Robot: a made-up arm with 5 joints.
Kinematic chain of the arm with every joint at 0, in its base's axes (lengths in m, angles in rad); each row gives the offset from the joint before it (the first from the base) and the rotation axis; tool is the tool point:
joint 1: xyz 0 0 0.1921 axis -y
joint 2: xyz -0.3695 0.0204 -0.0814 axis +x
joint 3: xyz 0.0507 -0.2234 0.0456 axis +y
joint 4: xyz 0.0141 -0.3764 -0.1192 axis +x
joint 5: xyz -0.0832 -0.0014 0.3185 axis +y
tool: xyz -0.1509 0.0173 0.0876
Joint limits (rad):
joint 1: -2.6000..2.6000
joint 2: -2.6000..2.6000
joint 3: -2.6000..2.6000
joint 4: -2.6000..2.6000
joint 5: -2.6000..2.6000
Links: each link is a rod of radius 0.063 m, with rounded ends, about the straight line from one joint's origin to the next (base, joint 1, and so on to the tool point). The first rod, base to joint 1, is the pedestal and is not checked.
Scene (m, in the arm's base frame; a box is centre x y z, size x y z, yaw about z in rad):
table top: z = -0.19
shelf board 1: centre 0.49 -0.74 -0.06 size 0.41 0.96 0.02 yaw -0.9
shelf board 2: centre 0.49 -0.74 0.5 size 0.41 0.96 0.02 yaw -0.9
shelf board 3: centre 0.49 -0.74 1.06 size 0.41 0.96 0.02 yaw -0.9
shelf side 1: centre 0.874 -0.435 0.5 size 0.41 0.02 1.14 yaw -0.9
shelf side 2: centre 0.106 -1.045 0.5 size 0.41 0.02 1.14 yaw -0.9
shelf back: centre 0.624 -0.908 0.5 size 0.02 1 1.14 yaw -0.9
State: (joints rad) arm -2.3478 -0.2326 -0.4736 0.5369 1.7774
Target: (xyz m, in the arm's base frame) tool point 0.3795 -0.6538 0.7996
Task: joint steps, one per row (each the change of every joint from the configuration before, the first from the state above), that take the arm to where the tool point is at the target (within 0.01 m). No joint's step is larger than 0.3 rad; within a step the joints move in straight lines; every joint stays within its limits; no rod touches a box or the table.
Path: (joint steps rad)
1: 0.0011 0.0428 0.1529 -0.2536 0.0653
2: 0.0011 0.0429 0.1529 -0.2537 0.0653
3: 0.0011 0.0428 0.1528 -0.2536 0.0652
4: 0.0012 0.0429 0.1529 -0.2537 0.0653
5: 0.2368 -0.0362 -0.2295 0.1054 -0.1286
6: 0.2368 -0.0361 -0.2294 0.1054 -0.1285
7: 0.2368 -0.0361 -0.2295 0.1054 -0.1286
8: 0.2368 -0.0362 -0.2295 0.1054 -0.1286
9: -0.0592 -0.0778 -0.0741 0.2633 -0.0873
10: -0.0593 -0.0778 -0.0741 0.2633 -0.0873

